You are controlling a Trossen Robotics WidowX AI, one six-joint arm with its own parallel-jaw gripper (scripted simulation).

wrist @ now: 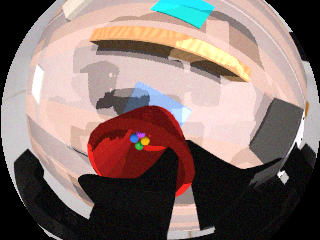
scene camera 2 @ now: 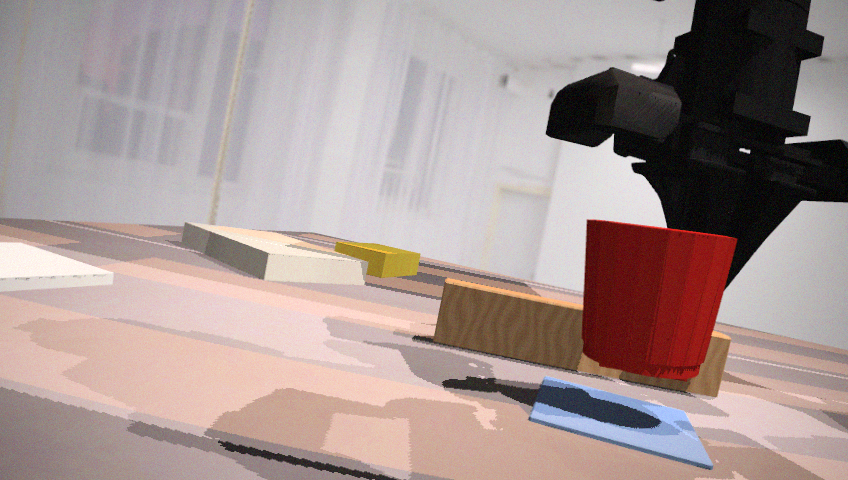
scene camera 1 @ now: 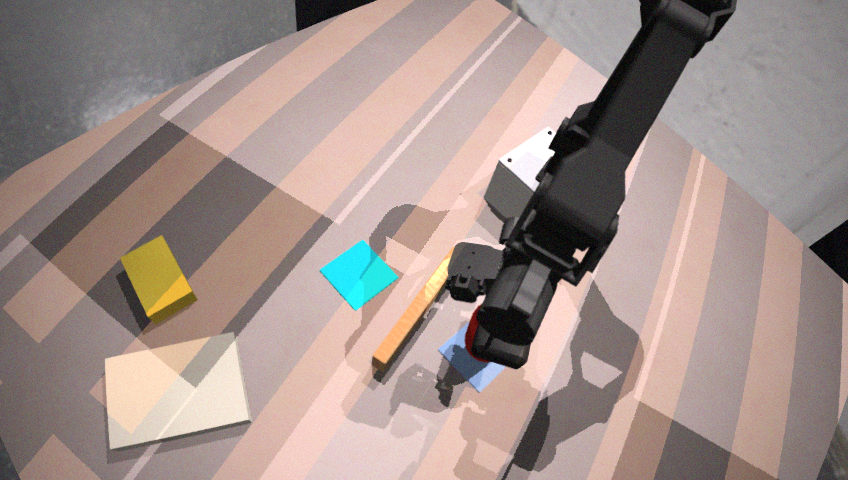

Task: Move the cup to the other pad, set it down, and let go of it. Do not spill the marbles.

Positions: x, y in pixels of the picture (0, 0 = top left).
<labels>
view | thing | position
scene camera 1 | my gripper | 495, 314
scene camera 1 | light blue pad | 479, 374
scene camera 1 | cyan pad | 359, 274
</labels>
